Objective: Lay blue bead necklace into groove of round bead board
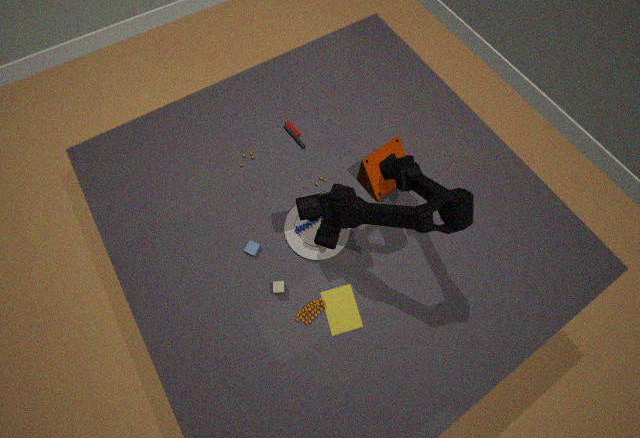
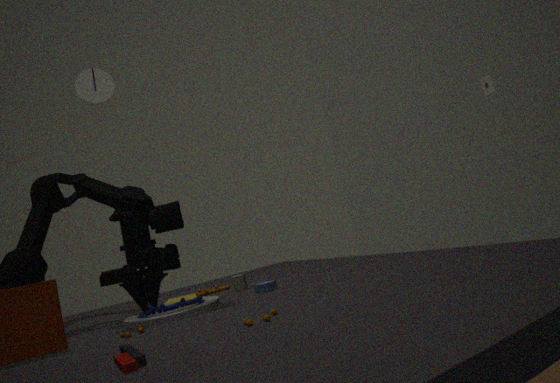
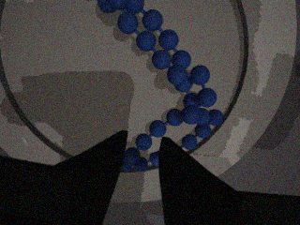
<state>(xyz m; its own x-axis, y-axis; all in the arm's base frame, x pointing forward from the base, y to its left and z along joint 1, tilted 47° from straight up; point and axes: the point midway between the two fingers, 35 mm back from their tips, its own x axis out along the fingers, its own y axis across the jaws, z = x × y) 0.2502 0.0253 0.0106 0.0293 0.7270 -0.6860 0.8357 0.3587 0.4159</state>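
Now: the round white bead board 4 cm ahead of my gripper tip, 2 cm to the right of it and 1 cm below it. The rest, counted from my gripper tip: cream cube (24 cm ahead, 5 cm to the left); then yellow sheet (14 cm ahead, 20 cm to the left, 1 cm below); then light blue cube (23 cm ahead, 9 cm to the right, 1 cm below).
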